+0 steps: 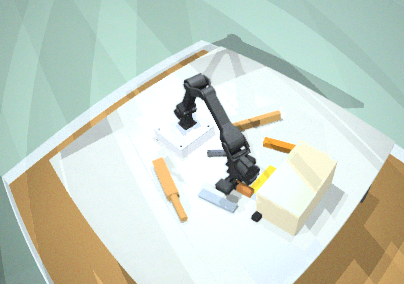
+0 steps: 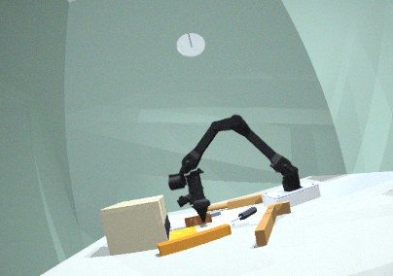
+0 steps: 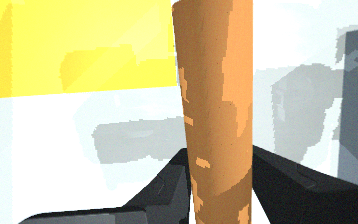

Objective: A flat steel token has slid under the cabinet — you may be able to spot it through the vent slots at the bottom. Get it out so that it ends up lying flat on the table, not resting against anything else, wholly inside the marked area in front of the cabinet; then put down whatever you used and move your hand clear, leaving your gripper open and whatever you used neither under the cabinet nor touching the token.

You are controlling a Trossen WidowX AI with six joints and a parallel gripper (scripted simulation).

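The grey flat bar lies 100 mm to the right of my gripper tip. From my gripper tip the other things lie so: orange paddle: 140 mm behind, 210 mm to the right, 10 mm above; then orange bar: 290 mm to the left, 10 mm above.
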